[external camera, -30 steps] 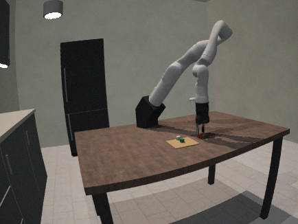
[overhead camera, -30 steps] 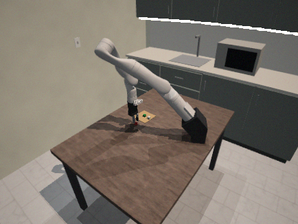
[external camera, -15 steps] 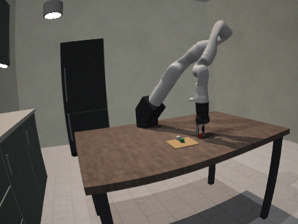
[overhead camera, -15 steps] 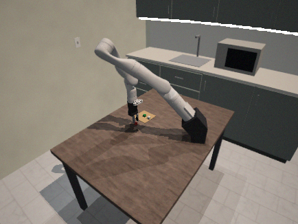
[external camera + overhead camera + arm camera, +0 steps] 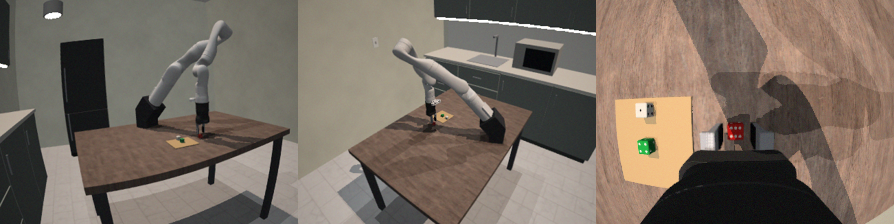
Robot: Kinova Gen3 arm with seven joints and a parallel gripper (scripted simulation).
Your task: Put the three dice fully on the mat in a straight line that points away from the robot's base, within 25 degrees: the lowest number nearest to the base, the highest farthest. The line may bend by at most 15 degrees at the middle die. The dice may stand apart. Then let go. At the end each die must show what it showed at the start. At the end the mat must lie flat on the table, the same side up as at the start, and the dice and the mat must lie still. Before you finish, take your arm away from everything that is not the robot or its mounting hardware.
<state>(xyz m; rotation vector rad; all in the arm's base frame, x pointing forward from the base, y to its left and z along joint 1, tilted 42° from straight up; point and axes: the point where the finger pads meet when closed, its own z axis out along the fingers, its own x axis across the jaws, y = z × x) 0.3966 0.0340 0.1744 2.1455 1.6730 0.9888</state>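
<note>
My gripper is now 40 mm above the red die. Round my hand: green die 10 mm ahead, 130 mm to the right, 30 mm below; white die 50 mm behind, 130 mm to the right, 30 mm below; tan mat 10 mm ahead, 130 mm to the right, 40 mm below.
</note>
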